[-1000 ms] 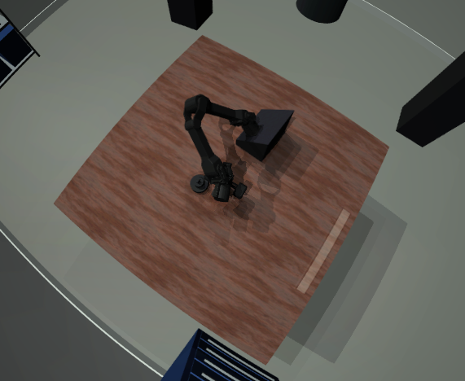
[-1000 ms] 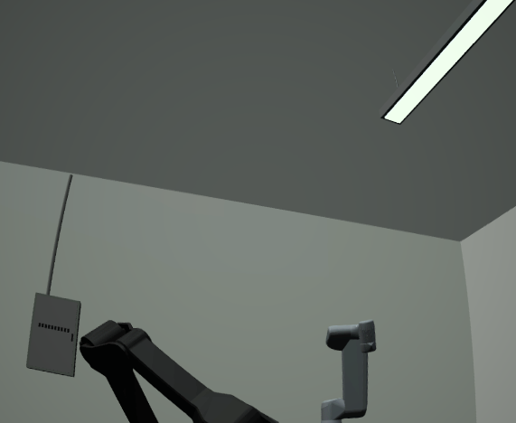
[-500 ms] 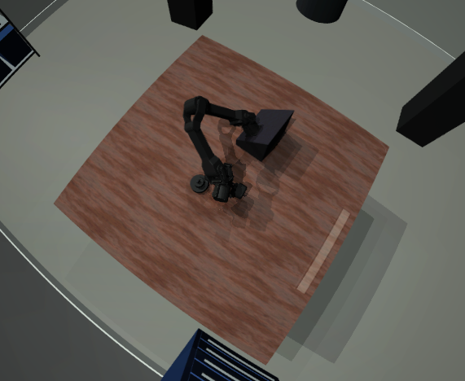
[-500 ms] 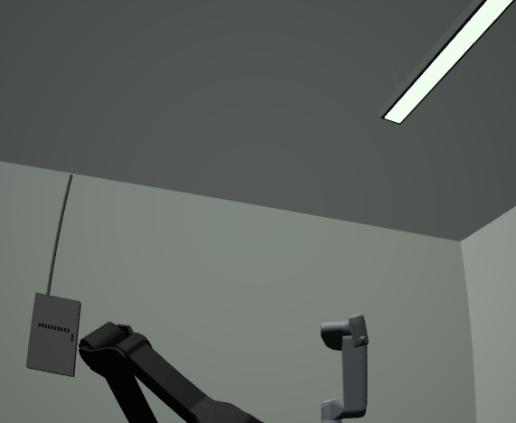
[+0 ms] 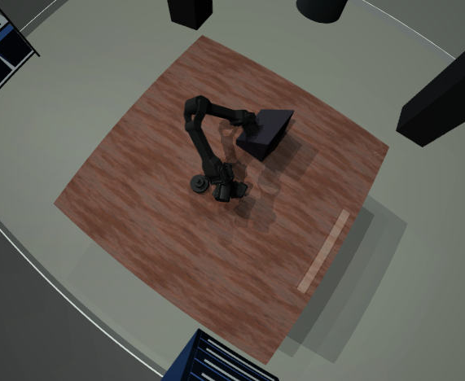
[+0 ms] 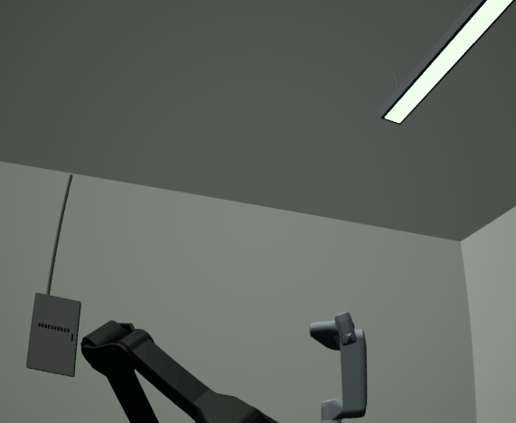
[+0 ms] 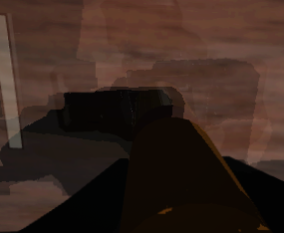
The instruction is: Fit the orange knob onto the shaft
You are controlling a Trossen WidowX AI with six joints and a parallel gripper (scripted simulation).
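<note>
Right now my gripper tip is 50 mm short of the round pedestal, 120 mm to the left of it and 10 mm below it. Also, from my gripper tip: orange knob: 20 mm above.
</note>
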